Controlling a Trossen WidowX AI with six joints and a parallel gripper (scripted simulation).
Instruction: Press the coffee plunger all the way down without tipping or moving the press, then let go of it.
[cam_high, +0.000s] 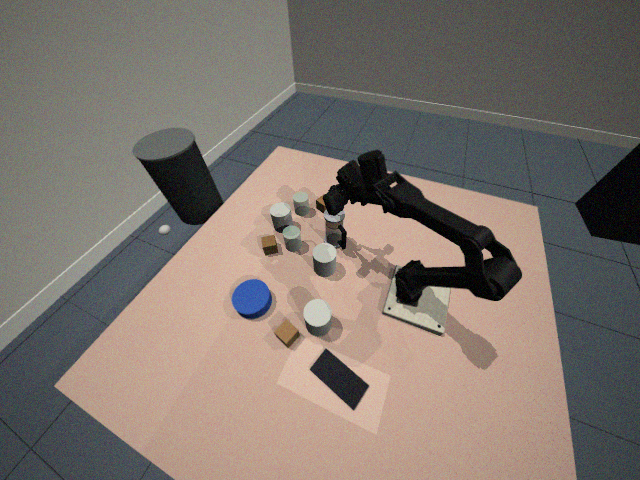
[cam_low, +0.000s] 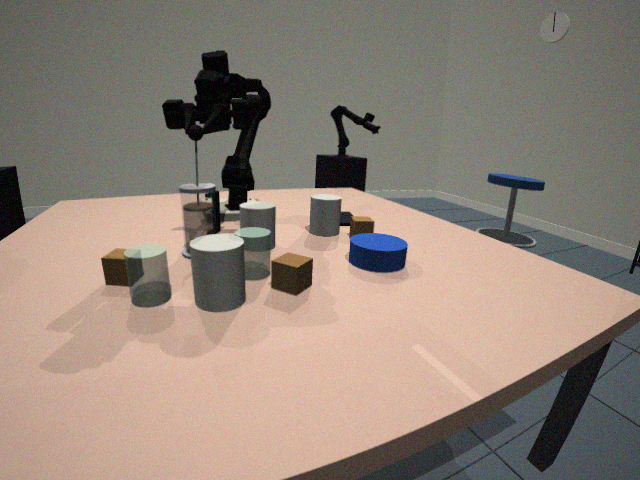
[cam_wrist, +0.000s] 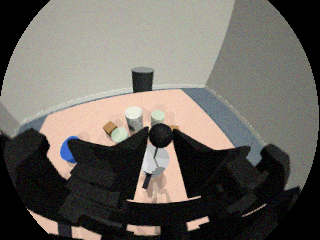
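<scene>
Right now the coffee press is 130 mm below my gripper tip, 20 mm to the left of it and 20 mm behind it. From my gripper tip the other things lie so: blue disc: 330 mm to the left, 230 mm below, 180 mm ahead; then black slab: 470 mm to the left, 250 mm below, 140 mm behind.
</scene>
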